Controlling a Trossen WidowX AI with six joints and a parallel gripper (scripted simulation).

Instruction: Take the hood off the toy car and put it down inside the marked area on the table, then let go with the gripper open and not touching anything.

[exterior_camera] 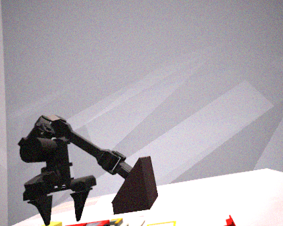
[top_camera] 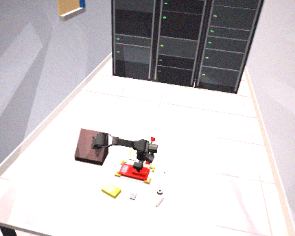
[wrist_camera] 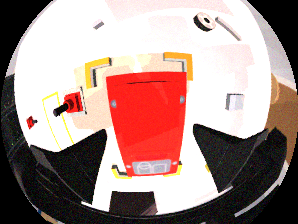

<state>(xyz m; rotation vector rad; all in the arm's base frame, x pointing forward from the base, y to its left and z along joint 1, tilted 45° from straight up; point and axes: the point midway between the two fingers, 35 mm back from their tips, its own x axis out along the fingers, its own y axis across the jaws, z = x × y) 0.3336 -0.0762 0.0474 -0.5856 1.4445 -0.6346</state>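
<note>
My gripper tip is now 30 mm above the hood. From my gripper tip the other things lie so: yellow block (190 mm to the right, 140 mm behind, 50 mm below); wheel (160 mm ahead, 120 mm to the right, 60 mm below); white stick (190 mm to the right, 170 mm ahead, 60 mm below).
</note>
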